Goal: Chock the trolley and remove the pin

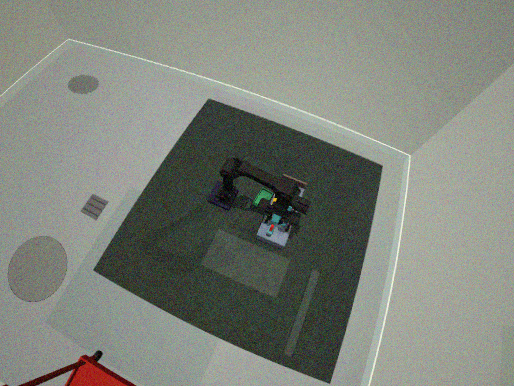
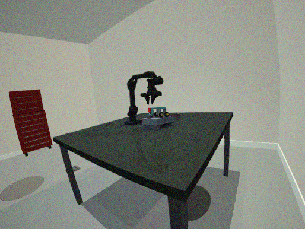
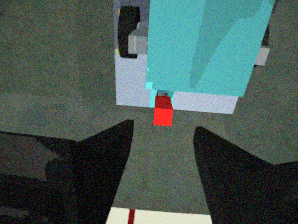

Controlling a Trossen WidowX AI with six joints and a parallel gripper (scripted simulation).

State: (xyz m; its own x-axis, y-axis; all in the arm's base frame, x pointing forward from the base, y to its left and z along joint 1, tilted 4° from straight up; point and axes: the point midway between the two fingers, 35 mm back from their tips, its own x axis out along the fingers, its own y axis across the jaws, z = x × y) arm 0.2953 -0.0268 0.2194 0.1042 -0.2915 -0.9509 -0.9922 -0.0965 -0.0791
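Right now my gripper tip is 6 cm above the red-headed stop pin and 2 cm to the left of it. Round my gripper tip: teal trolley 8 cm below, 7 cm to the left, 1 cm ahead; then yellow chock 15 cm to the left, 11 cm below, 5 cm behind; then ramp 15 cm below, 8 cm to the left, 1 cm ahead.
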